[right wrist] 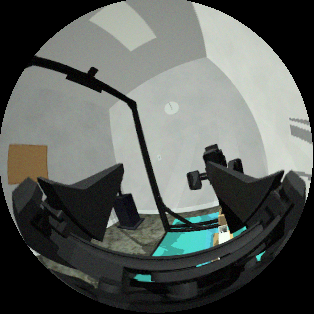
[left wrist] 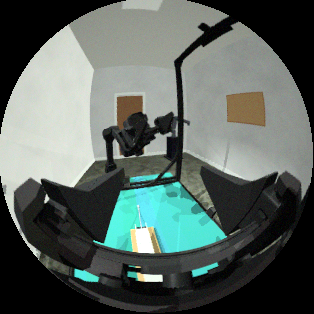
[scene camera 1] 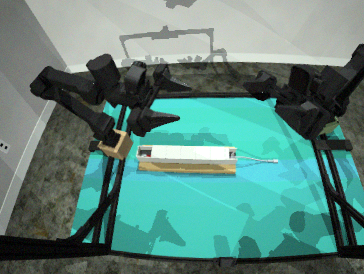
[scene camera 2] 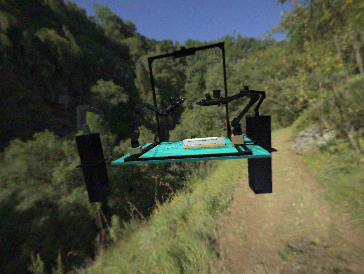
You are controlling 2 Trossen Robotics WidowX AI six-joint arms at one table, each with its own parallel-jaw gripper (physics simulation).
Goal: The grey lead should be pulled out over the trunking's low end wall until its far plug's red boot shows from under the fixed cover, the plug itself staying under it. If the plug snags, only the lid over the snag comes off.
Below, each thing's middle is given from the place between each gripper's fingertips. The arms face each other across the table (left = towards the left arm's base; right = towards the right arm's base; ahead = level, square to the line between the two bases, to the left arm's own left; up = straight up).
Labels:
The trunking (scene camera 1: 228,166) is 45 cm below my right hand, 15 cm to the left of it and 11 cm ahead of it.
Now: the trunking 5 cm ahead of my left hand, 2 cm to the left of it and 38 cm below it.

